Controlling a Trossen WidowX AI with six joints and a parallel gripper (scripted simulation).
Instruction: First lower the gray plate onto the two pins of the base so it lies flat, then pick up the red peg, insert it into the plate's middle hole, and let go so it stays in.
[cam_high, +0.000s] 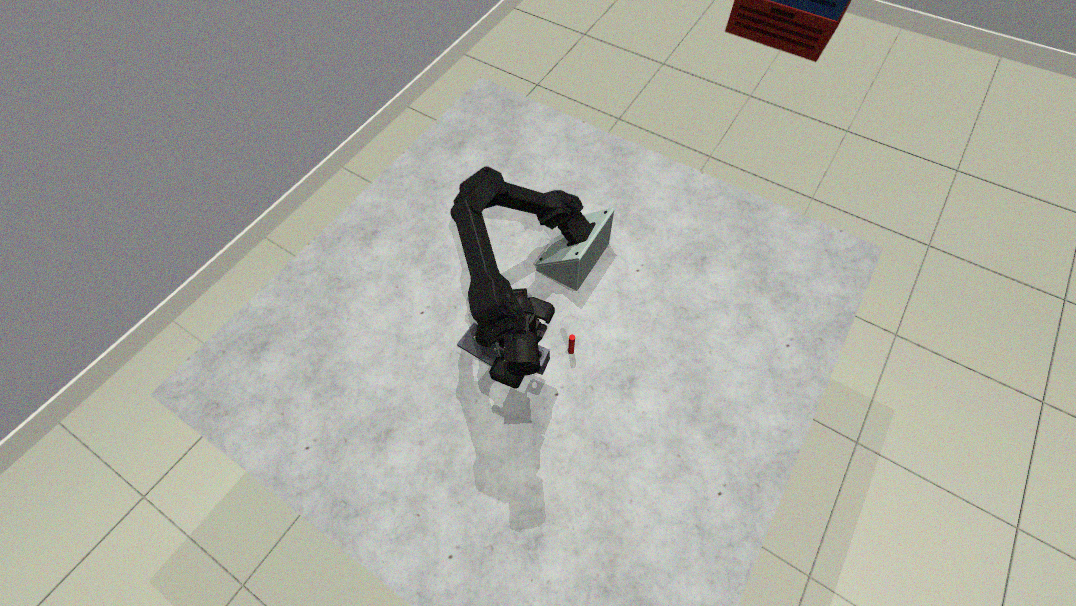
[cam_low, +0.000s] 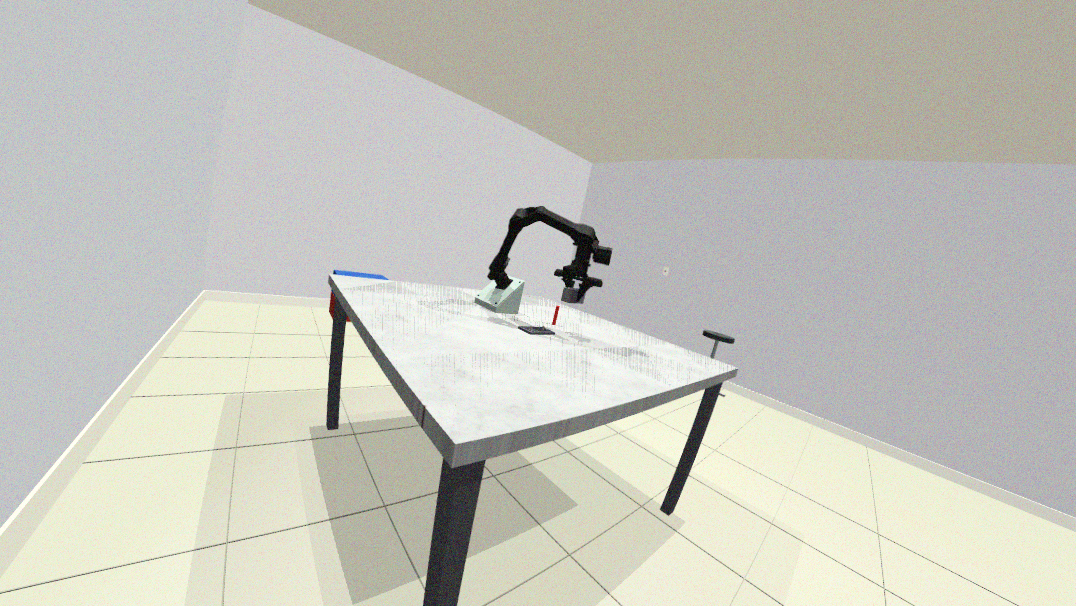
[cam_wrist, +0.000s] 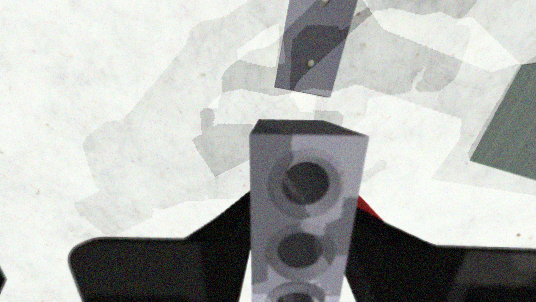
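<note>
Right now the base is 130 mm to the right of my gripper tip, 120 mm below it and 30 mm behind it. Also, from my gripper tip: red peg (110 mm behind, 90 mm below, 60 mm to the left); then gray plate (30 mm above).
</note>
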